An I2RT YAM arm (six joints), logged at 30 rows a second.
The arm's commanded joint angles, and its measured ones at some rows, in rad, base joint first. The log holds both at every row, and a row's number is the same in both.
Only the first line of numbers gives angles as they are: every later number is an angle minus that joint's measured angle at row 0.
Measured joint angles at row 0:
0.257, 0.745, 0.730, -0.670, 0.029, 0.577
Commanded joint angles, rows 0 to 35:
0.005, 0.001, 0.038, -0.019, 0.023, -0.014
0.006, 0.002, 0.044, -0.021, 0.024, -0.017
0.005, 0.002, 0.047, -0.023, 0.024, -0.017
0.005, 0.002, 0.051, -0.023, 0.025, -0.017
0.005, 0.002, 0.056, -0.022, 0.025, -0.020
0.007, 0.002, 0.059, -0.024, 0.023, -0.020
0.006, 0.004, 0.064, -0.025, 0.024, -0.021
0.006, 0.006, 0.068, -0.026, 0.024, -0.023
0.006, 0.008, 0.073, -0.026, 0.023, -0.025
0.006, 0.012, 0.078, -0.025, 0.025, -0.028
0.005, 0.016, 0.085, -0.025, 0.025, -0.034
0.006, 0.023, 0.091, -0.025, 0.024, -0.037
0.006, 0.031, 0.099, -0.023, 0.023, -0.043
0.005, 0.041, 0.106, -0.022, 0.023, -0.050
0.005, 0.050, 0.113, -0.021, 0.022, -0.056
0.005, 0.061, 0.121, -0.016, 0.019, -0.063
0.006, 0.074, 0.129, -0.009, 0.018, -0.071
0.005, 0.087, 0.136, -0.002, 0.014, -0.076
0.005, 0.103, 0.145, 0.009, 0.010, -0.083
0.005, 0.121, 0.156, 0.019, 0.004, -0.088
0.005, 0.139, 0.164, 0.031, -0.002, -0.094
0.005, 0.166, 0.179, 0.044, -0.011, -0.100
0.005, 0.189, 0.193, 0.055, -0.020, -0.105
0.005, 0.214, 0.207, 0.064, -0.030, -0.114
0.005, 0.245, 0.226, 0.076, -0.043, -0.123
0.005, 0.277, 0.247, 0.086, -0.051, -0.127
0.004, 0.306, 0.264, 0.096, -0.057, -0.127
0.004, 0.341, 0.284, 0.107, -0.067, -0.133
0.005, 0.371, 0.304, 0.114, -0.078, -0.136
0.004, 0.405, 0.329, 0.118, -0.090, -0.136
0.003, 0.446, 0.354, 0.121, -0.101, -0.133
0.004, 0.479, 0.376, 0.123, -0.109, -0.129
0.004, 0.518, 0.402, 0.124, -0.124, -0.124
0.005, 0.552, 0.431, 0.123, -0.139, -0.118
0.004, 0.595, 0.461, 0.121, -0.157, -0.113
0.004, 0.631, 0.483, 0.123, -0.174, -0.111
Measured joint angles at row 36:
0.000, 0.571, 0.427, 0.106, -0.120, -0.115
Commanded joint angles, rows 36 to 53:
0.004, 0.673, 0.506, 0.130, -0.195, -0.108
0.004, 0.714, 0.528, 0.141, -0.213, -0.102
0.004, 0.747, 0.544, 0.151, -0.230, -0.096
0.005, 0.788, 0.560, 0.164, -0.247, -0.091
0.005, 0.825, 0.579, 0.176, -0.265, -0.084
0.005, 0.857, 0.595, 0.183, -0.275, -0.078
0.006, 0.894, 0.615, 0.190, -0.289, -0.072
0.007, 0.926, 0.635, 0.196, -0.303, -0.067
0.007, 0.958, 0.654, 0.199, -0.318, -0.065
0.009, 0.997, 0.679, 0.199, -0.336, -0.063
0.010, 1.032, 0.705, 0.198, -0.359, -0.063
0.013, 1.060, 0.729, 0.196, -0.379, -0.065
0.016, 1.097, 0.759, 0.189, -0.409, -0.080
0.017, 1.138, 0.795, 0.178, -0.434, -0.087
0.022, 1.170, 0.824, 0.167, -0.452, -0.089
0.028, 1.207, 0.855, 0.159, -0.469, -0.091
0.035, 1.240, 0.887, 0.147, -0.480, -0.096
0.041, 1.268, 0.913, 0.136, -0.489, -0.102
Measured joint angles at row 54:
0.021, 1.222, 0.847, 0.178, -0.418, -0.083
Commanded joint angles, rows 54 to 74:
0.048, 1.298, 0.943, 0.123, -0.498, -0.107
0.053, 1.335, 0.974, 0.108, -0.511, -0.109
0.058, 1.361, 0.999, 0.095, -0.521, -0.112
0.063, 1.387, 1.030, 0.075, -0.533, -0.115
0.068, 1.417, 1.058, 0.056, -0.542, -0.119
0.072, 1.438, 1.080, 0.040, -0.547, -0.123
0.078, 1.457, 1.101, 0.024, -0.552, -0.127
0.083, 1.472, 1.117, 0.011, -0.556, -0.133
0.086, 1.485, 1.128, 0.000, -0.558, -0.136
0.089, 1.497, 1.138, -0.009, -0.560, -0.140
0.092, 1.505, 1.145, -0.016, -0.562, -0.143
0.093, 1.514, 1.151, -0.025, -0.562, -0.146
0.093, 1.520, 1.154, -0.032, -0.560, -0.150
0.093, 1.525, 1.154, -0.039, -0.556, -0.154
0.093, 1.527, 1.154, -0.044, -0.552, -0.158
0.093, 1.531, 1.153, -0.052, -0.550, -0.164
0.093, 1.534, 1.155, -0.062, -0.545, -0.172
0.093, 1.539, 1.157, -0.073, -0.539, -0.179
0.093, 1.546, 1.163, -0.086, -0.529, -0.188
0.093, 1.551, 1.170, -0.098, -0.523, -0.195
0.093, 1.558, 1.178, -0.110, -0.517, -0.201
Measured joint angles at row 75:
0.091, 1.530, 1.149, -0.044, -0.540, -0.162
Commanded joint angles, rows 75 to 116:
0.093, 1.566, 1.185, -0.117, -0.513, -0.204
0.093, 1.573, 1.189, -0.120, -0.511, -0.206
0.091, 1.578, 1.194, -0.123, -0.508, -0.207
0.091, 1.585, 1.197, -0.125, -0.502, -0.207
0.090, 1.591, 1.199, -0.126, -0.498, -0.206
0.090, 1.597, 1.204, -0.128, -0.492, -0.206
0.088, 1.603, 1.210, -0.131, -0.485, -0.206
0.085, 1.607, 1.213, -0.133, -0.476, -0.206
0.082, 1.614, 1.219, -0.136, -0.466, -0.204
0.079, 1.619, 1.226, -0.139, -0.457, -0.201
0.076, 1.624, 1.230, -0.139, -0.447, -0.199
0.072, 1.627, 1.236, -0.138, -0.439, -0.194
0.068, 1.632, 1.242, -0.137, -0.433, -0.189
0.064, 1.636, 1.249, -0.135, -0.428, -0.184
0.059, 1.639, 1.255, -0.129, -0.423, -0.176
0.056, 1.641, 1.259, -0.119, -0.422, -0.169
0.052, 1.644, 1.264, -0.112, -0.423, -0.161
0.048, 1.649, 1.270, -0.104, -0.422, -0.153
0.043, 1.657, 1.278, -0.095, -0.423, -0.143
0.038, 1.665, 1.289, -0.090, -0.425, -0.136
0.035, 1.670, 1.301, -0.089, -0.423, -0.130
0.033, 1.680, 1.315, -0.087, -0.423, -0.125
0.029, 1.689, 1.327, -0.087, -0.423, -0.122
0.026, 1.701, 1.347, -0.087, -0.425, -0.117
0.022, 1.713, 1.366, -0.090, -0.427, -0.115
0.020, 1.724, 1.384, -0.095, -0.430, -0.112
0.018, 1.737, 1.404, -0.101, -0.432, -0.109
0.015, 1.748, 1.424, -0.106, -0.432, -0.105
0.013, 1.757, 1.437, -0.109, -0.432, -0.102
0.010, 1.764, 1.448, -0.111, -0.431, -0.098
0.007, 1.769, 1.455, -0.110, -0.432, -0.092
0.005, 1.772, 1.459, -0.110, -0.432, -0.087
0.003, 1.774, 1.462, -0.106, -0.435, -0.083
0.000, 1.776, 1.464, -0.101, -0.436, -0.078
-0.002, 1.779, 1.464, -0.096, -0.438, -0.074
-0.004, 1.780, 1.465, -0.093, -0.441, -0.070
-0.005, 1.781, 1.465, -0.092, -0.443, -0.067
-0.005, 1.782, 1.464, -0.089, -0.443, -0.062
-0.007, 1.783, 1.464, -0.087, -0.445, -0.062
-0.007, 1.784, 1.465, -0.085, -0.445, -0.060
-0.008, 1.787, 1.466, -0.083, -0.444, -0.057
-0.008, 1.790, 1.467, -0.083, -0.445, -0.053
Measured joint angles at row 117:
-0.001, 1.731, 1.470, -0.056, -0.464, -0.074
